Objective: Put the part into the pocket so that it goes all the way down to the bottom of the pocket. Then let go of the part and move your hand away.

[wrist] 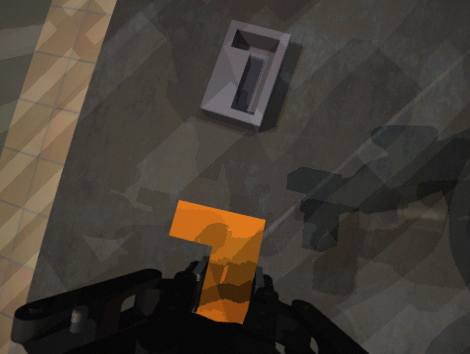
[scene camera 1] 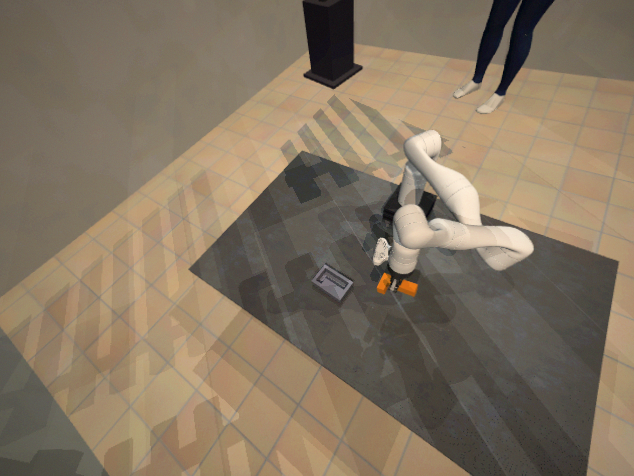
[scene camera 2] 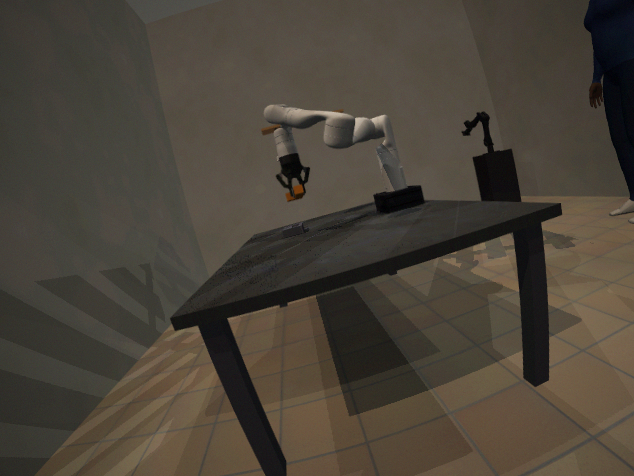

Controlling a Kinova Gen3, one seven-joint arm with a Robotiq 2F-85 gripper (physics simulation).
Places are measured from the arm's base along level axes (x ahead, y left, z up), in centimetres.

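Pixels of known places: gripper, fingertip midpoint: (wrist: 231, 273) (scene camera 1: 395, 285) (scene camera 2: 299, 196); arm's base, link origin: (scene camera 1: 408, 199) (scene camera 2: 396, 189).
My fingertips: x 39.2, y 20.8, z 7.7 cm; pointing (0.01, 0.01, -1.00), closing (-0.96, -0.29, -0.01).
For each thing: its top centre in the pictures, then the offset to it from my fingertips. Level surfaces: height alone.
- part, top centre: (wrist: 194, 309) (scene camera 1: 397, 285) (scene camera 2: 292, 187) dx +1.2, dy +1.2, dz +4.1 cm
- grey block, top centre: (wrist: 245, 70) (scene camera 1: 332, 281) (scene camera 2: 292, 226) dx +9.8, dy -21.0, dz -12.0 cm
- dark table, surface height: dz -15.6 cm
The part (scene camera 1: 408, 287) (scene camera 2: 295, 193) (wrist: 234, 245) is an orange L shape. My gripper (scene camera 1: 393, 284) (scene camera 2: 293, 189) (wrist: 231, 273) is shut on its long arm and holds it well above the table. The grey block (scene camera 1: 333, 292) (scene camera 2: 294, 230) (wrist: 225, 80) with the L-shaped pocket lies on the table. In scene camera 1 it is left of my gripper; in the wrist view it is beyond the part, up and slightly right. There, the part and the pocket both have the short arm at the top pointing left, at nearly the same angle. The part's underside is hidden.
The dark table (scene camera 1: 486, 327) (scene camera 2: 358, 240) (wrist: 165, 160) has its edge left of the block in the wrist view. The arm's black base (scene camera 1: 427, 202) (scene camera 2: 399, 198) stands on the table. A black pedestal (scene camera 1: 330, 40) (scene camera 2: 496, 174) and a person (scene camera 1: 512, 51) (scene camera 2: 617, 92) stand off the table.
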